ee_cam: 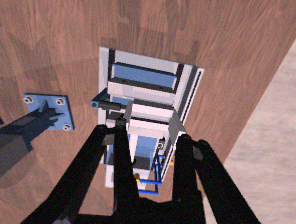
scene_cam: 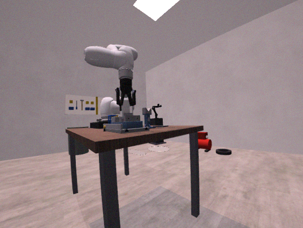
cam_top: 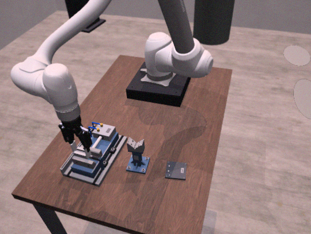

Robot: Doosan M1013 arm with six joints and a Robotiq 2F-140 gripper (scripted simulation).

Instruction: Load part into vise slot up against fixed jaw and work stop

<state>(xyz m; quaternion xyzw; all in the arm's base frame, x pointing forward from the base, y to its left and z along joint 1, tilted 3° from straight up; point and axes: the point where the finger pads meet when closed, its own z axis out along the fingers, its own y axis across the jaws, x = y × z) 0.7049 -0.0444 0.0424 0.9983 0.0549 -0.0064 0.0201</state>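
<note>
My hand is 2 cm above the part. The rest, counted from my hand: fixed jaw 3 cm ahead, 2 cm to the left, 4 cm below; then work stop 1 cm behind, 7 cm to the left, 3 cm below; then moving jaw 4 cm behind, 2 cm to the left, 4 cm below.
</note>
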